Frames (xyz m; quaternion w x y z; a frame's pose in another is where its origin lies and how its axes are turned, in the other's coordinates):
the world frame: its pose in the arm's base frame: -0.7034 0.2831 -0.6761 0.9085 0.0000 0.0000 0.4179
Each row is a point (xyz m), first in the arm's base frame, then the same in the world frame.
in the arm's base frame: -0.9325 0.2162 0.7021
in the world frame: -0.1999 0.1304 1.3782
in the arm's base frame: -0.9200 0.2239 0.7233
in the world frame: -0.1859 0.1259 1.3994
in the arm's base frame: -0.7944 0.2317 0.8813
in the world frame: -0.0982 0.0357 1.5574
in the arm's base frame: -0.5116 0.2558 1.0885
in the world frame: 0.1041 -0.1634 1.7646
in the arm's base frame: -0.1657 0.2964 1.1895
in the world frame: 0.3600 -0.3996 1.8656
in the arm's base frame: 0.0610 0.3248 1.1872
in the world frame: 0.5291 -0.5533 1.8633
